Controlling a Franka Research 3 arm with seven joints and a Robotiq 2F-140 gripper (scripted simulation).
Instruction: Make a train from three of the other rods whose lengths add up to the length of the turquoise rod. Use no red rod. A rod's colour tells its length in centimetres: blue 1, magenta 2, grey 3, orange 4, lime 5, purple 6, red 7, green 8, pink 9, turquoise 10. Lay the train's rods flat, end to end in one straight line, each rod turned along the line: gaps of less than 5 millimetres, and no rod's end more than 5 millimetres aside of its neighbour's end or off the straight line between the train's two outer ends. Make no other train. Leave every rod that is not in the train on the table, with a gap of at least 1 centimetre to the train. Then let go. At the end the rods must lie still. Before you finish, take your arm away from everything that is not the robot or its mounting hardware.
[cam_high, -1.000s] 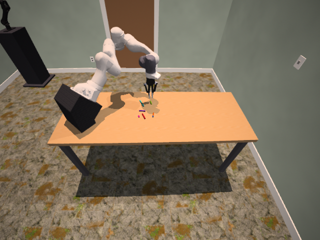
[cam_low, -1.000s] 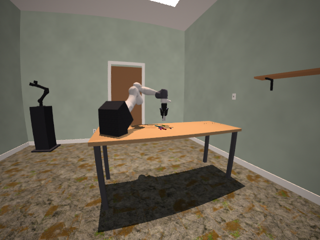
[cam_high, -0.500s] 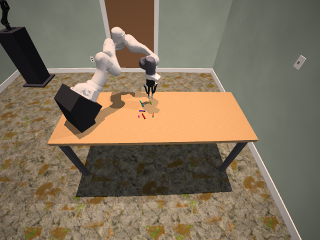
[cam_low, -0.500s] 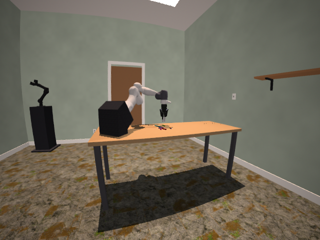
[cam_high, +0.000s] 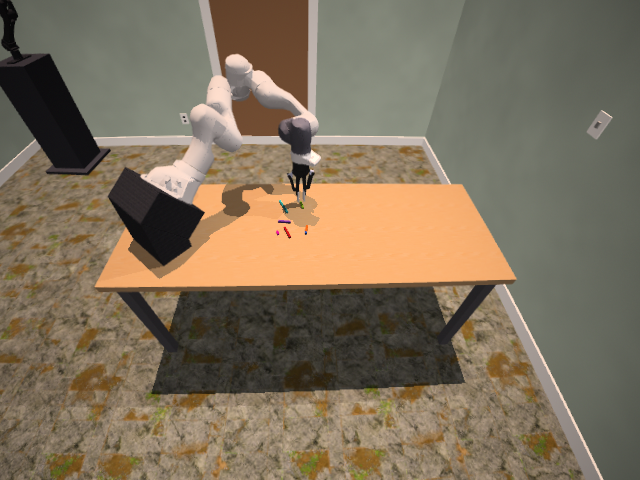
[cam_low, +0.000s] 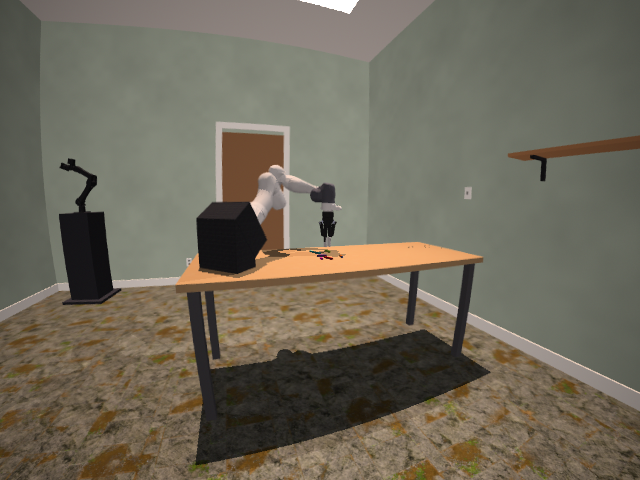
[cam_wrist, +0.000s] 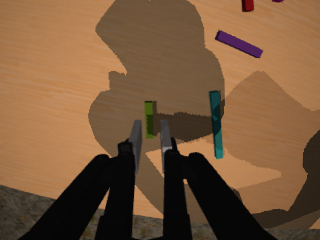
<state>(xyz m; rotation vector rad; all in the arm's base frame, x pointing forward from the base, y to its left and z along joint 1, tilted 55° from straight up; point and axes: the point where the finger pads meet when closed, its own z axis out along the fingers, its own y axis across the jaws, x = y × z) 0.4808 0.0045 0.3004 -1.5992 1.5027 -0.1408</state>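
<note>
Now: the lime rod 60 mm below my hand. The rest, counted from my hand: purple rod 130 mm to the right, 70 mm behind, 60 mm below; turquoise rod 90 mm behind, 60 mm below, 20 mm to the right; orange rod 170 mm to the right, 60 mm below, 40 mm ahead.
</note>
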